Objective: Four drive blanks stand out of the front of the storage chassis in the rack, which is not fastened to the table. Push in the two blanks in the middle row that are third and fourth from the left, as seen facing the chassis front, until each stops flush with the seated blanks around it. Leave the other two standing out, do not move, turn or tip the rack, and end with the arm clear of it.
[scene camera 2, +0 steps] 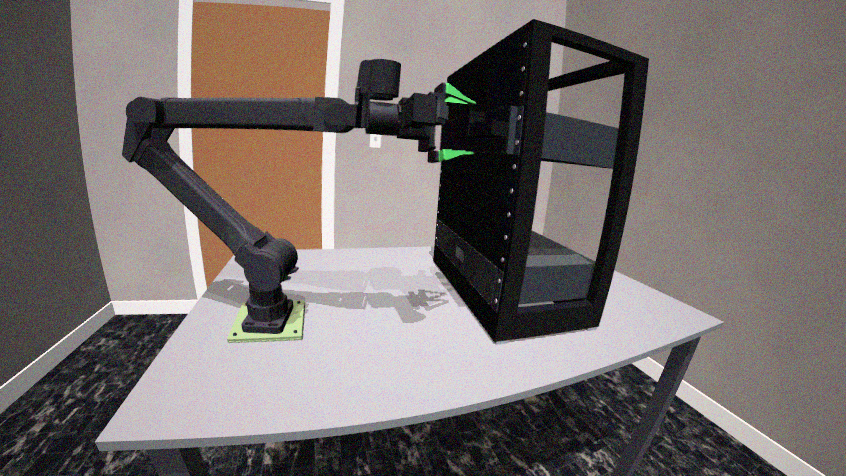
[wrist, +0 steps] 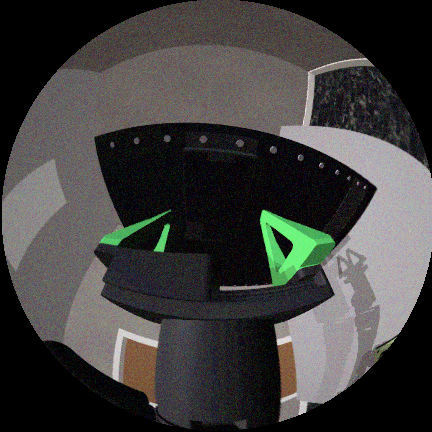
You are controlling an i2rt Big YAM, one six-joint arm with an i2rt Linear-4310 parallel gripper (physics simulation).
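Frame: origin at the arm's base, x up, y ahead, z left, level; metres.
Where they show: gripper, fingertip midpoint: (scene camera 2: 473, 128) (wrist: 217, 214); arm's base, origin of the base link: (scene camera 2: 269, 317).
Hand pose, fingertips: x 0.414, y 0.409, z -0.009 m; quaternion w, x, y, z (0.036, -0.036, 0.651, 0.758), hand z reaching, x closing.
Observation:
Each offset is from my fingertips to the centre of the thing. "pt": to the spot under its first point. Level surfaces: height alone.
The black rack @(pt dy +0.086, dx -0.081, dz -0.079 m) (scene camera 2: 528, 177) (wrist: 225, 127) stands upright on the table. The storage chassis (scene camera 2: 579, 139) is mounted in its upper part; in the wrist view its front is nearly black. Faint blocky shapes @(pt dy +0.032, dx +0.009, dz -0.050 m) (scene camera 2: 499, 124) show at the chassis front, and a faint squarish shape @(pt dy +0.023, dx +0.028, dz +0.060 m) (wrist: 194, 230) shows between the fingers in the wrist view. I cannot tell which blanks these are or how far they stand out. My gripper (scene camera 2: 473, 127) (wrist: 217, 214) is open and empty, its green fingers spread one above the other, pointing at the chassis front. Contact with the rack cannot be told.
A lower unit (scene camera 2: 556, 281) sits at the rack's bottom. The arm's base plate (scene camera 2: 236, 335) is on the table @(dx -0.426 m) (scene camera 2: 354, 378), left of the rack in the scene view. The forearm (scene camera 2: 236, 112) extends nearly level towards the rack. A door (scene camera 2: 260, 59) is in the wall behind.

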